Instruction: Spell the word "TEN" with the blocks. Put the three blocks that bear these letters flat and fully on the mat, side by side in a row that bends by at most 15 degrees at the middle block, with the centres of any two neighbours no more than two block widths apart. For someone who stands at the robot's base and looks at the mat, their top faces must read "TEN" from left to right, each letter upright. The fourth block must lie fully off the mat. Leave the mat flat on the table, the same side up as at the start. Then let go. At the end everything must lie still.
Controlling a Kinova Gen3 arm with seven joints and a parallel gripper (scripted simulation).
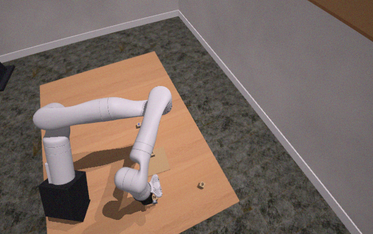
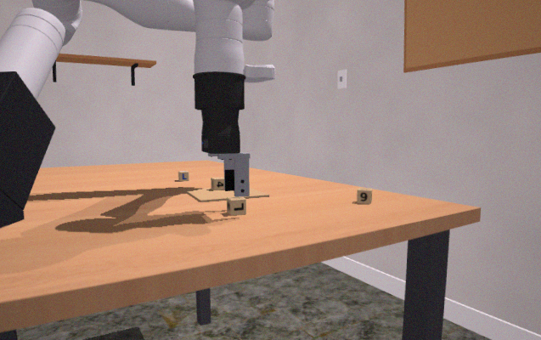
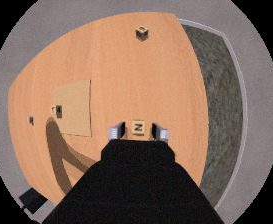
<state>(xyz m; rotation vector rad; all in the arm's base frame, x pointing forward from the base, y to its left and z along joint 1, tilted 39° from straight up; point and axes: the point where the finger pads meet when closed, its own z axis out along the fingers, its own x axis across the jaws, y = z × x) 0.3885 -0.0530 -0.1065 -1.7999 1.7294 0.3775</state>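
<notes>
Right now my hand is 190 mm to the right of the mat, 50 mm above it and 10 mm short of it.
</notes>
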